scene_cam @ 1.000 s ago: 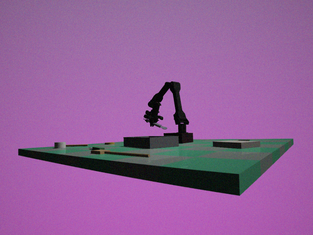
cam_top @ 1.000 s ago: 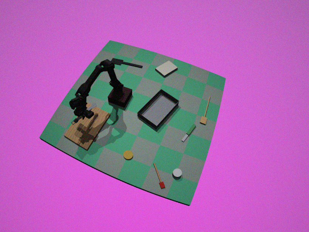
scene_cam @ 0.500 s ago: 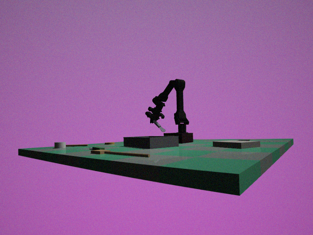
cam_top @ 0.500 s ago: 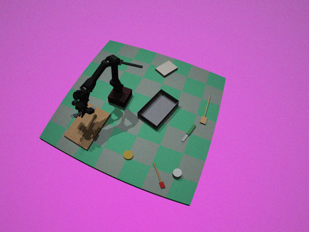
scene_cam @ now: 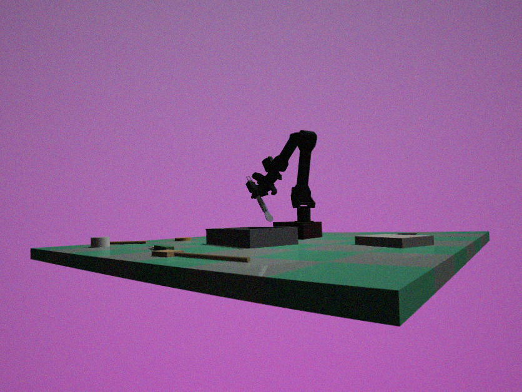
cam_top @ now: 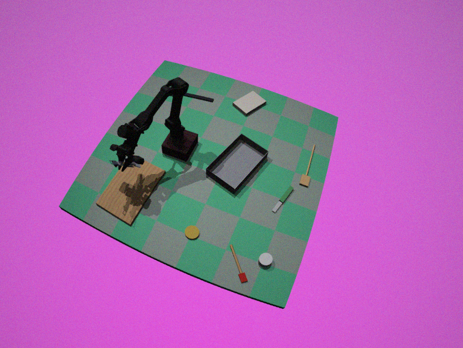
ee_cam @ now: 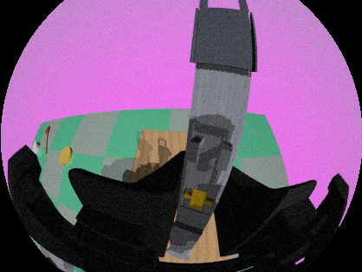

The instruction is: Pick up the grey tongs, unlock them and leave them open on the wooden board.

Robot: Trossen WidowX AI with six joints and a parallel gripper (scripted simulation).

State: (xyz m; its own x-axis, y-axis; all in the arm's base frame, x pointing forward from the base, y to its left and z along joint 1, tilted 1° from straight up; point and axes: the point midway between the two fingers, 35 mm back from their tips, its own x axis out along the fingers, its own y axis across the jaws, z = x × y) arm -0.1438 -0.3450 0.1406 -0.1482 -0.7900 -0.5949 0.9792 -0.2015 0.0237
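Right now my gripper tip is 10 mm short of the wooden board, 20 mm to the right of it and 190 mm above it. From my gripper tip the other things lie so: white cylinder: 770 mm ahead, 150 mm to the right, 180 mm below; then roasting tin: 510 mm ahead, 330 mm to the left, 170 mm below; then yellow disc: 400 mm ahead, 110 mm to the right, 190 mm below.
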